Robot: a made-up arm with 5 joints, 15 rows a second.
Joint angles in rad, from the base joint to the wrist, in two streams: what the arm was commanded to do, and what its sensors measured. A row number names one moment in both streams.
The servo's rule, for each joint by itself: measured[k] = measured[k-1] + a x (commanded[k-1-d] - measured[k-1]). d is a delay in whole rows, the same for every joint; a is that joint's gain. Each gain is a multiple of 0.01, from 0.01 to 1. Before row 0 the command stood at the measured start. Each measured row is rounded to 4 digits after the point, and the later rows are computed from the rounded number. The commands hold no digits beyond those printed.
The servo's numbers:
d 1
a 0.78 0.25 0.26 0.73 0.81
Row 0, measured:
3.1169, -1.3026, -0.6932, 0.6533, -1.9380
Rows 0 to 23, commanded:
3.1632, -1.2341, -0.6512, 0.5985, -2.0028
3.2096, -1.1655, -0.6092, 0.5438, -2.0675
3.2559, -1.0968, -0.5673, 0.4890, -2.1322
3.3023, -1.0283, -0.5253, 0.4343, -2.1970
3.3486, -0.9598, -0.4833, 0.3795, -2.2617
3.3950, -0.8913, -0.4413, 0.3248, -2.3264
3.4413, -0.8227, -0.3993, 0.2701, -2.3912
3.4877, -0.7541, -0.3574, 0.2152, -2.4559
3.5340, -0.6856, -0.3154, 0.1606, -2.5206
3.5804, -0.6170, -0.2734, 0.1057, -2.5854
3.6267, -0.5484, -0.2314, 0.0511, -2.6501
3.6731, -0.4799, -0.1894, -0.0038, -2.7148
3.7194, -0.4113, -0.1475, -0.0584, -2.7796
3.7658, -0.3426, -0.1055, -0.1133, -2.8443
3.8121, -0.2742, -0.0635, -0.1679, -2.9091
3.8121, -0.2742, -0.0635, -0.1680, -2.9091
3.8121, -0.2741, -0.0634, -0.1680, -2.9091
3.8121, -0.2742, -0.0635, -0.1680, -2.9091
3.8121, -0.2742, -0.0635, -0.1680, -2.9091
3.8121, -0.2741, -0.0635, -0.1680, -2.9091
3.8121, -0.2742, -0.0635, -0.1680, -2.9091
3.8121, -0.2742, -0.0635, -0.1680, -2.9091
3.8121, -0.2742, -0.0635, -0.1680, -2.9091
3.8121, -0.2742, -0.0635, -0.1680, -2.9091
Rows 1 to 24, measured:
3.1169, -1.3026, -0.6932, 0.6533, -1.9380
3.1530, -1.2855, -0.6823, 0.6133, -1.9905
3.1971, -1.2555, -0.6633, 0.5626, -2.0529
3.2430, -1.2158, -0.6383, 0.5089, -2.1171
3.2893, -1.1689, -0.6089, 0.4544, -2.1818
3.3356, -1.1166, -0.5762, 0.3997, -2.2465
3.3819, -1.0603, -0.5411, 0.3450, -2.3112
3.4282, -1.0009, -0.5042, 0.2903, -2.3760
3.4746, -0.9392, -0.4660, 0.2355, -2.4407
3.5209, -0.8758, -0.4268, 0.1808, -2.5054
3.5673, -0.8111, -0.3869, 0.1260, -2.5702
3.6136, -0.7454, -0.3465, 0.0713, -2.6349
3.6600, -0.6790, -0.3057, 0.0165, -2.6996
3.7063, -0.6121, -0.2646, -0.0382, -2.7644
3.7527, -0.5447, -0.2232, -0.0930, -2.8291
3.7990, -0.4771, -0.1817, -0.1477, -2.8939
3.8092, -0.4264, -0.1510, -0.1625, -2.9062
3.8115, -0.3883, -0.1282, -0.1665, -2.9085
3.8120, -0.3598, -0.1114, -0.1676, -2.9090
3.8121, -0.3384, -0.0989, -0.1679, -2.9091
3.8121, -0.3223, -0.0897, -0.1680, -2.9091
3.8121, -0.3103, -0.0829, -0.1680, -2.9091
3.8121, -0.3013, -0.0779, -0.1680, -2.9091
3.8121, -0.2945, -0.0742, -0.1680, -2.9091

